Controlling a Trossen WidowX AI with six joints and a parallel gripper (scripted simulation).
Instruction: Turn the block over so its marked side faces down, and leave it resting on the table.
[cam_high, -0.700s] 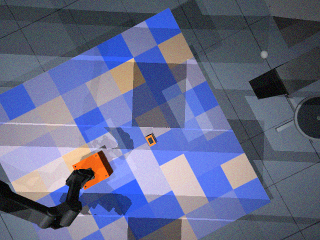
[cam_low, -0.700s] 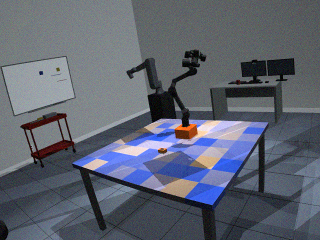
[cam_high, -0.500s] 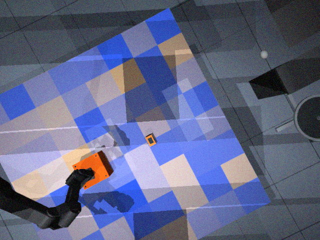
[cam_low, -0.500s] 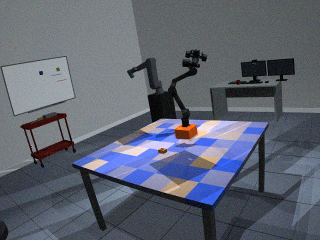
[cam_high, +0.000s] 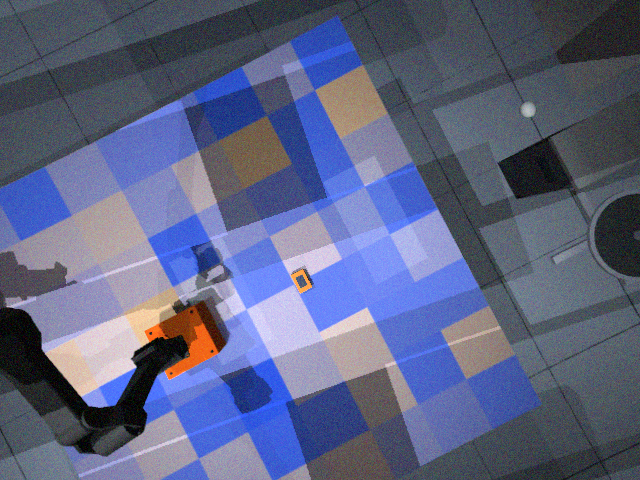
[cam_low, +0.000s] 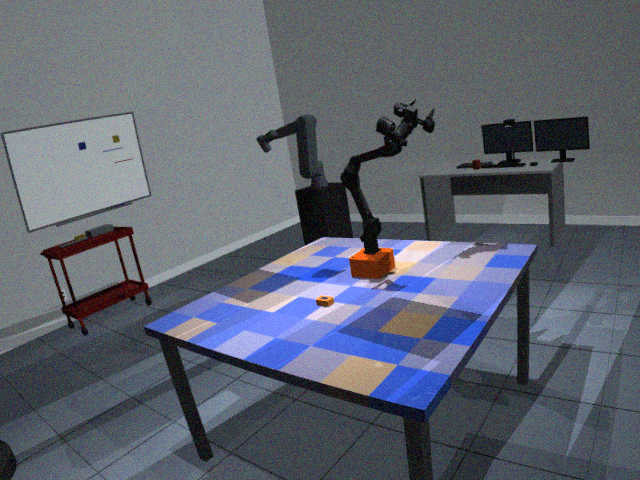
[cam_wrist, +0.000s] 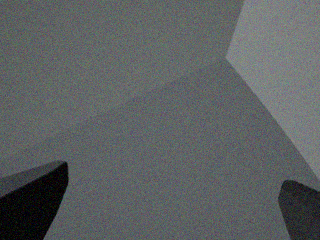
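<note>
Now: gripper tip 55 cm short of the orange block, 23 cm to the left of it and 69 cm above it.
</note>
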